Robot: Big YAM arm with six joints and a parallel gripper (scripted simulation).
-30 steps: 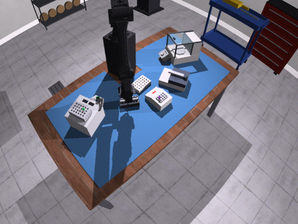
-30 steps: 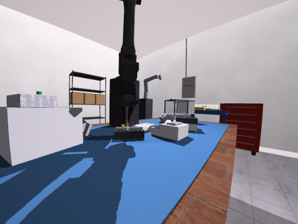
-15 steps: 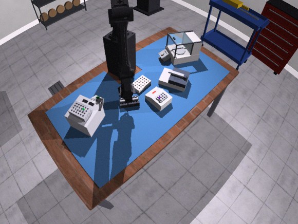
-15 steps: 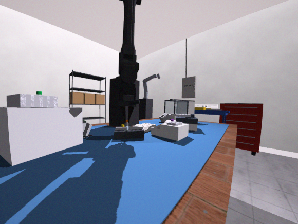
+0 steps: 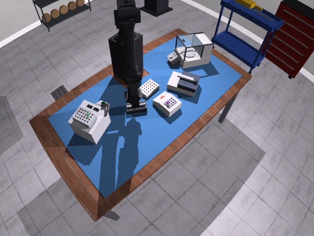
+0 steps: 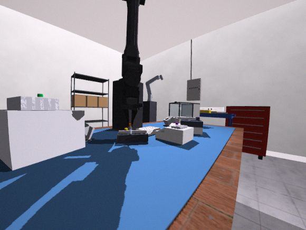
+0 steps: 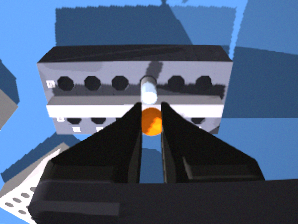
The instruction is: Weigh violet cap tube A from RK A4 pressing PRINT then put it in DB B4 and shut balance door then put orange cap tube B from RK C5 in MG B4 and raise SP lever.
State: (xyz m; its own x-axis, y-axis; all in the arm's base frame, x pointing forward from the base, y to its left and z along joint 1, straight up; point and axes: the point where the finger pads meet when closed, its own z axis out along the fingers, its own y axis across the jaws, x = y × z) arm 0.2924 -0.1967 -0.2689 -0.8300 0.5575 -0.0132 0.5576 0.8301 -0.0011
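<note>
Now: the magnet block MG 2 cm to the left of my hand and 5 cm below it. The rest, counted from my hand: tube rack RK 7 cm behind, 19 cm to the left, 6 cm below; violet-capped tube 14 cm ahead, 15 cm to the left, 1 cm below; yellow-capped tube 3 cm behind, 4 cm below.
</note>
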